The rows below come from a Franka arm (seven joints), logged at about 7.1 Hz.
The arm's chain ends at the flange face. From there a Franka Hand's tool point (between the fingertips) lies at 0.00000 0.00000 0.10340 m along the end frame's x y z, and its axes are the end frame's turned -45 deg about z.
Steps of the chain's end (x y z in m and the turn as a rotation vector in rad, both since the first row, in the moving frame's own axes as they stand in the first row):
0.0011 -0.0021 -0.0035 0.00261 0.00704 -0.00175
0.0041 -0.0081 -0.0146 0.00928 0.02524 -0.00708
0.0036 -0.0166 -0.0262 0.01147 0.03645 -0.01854
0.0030 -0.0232 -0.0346 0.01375 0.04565 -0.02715
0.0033 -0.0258 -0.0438 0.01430 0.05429 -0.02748
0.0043 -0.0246 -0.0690 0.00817 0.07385 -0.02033
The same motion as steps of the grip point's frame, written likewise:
0.0030 -0.0004 -0.0035 -0.00313 0.00682 -0.00175
0.0112 -0.0017 -0.0146 -0.01129 0.02441 -0.00708
0.0178 -0.0074 -0.0263 -0.01766 0.03388 -0.01854
0.0229 -0.0120 -0.0347 -0.02256 0.04200 -0.02715
0.0256 -0.0131 -0.0440 -0.02828 0.04850 -0.02748
0.0265 -0.0096 -0.0693 -0.04644 0.05800 -0.02033

